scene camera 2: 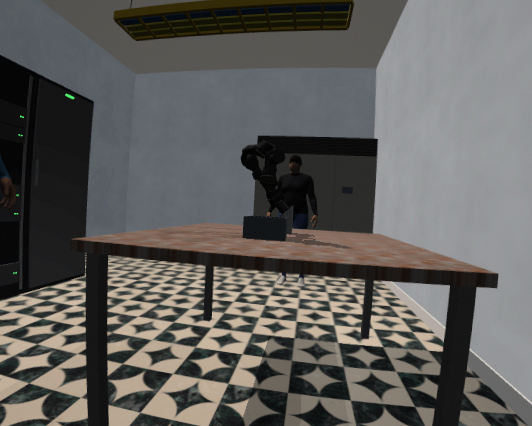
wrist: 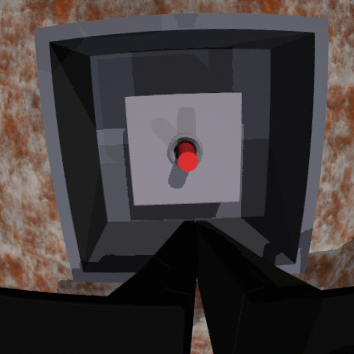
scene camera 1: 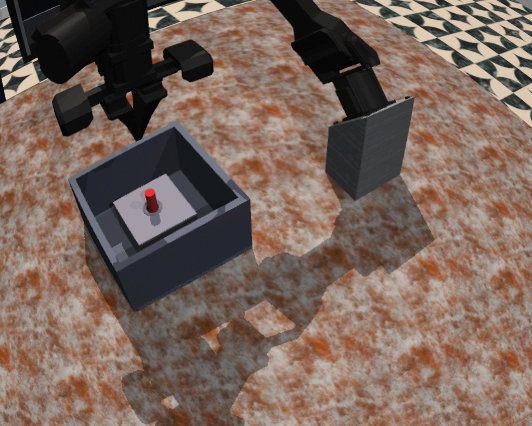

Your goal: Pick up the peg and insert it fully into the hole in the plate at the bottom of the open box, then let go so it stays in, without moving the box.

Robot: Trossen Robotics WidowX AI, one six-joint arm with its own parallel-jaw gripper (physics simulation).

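Places are measured from the arm's base along level axes (x left, y back, z up), in centimetres.
Where they show: gripper, fingertip midpoint: point(scene camera 2: 268, 198) point(wrist: 193, 231) point(scene camera 1: 137, 138); arm's base, link origin: point(scene camera 2: 286, 211) point(scene camera 1: 370, 111).
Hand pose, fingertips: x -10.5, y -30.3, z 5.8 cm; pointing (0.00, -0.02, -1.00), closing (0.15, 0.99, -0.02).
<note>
Each offset is from my fingertips to the top centre of the thing. Level surfaces: height alone.
The red peg @(dx -0.1, dy +0.2, dz -9.7 cm) point(scene camera 1: 151, 201) point(wrist: 187, 157) stands nearly upright in the round hole of the pale square plate @(dx -0.2, dy +0.1, dz -12.4 cm) point(scene camera 1: 172, 220) point(wrist: 150, 185), with its upper part sticking out above the plate. The plate lies at the bottom of the open dark blue-grey box @(dx -0.2, dy +0.1, dz -8.7 cm) point(scene camera 1: 192, 260) point(scene camera 2: 264, 228) point(wrist: 307, 150). My gripper point(scene camera 1: 139, 138) point(wrist: 193, 231) is shut and empty. In scene camera 1 its tips are above the box's far wall, away from the peg. How deep the peg sits in the hole is hidden.
A grey angular panel or block point(scene camera 1: 382, 150) stands right of the box, with a black arm-like part point(scene camera 1: 362, 92) reaching down behind it. The box stands on the mottled orange and white table @(dz -18.5 cm) point(scene camera 1: 425, 325) point(scene camera 2: 350, 252). A person point(scene camera 2: 296, 187) stands behind the table.
</note>
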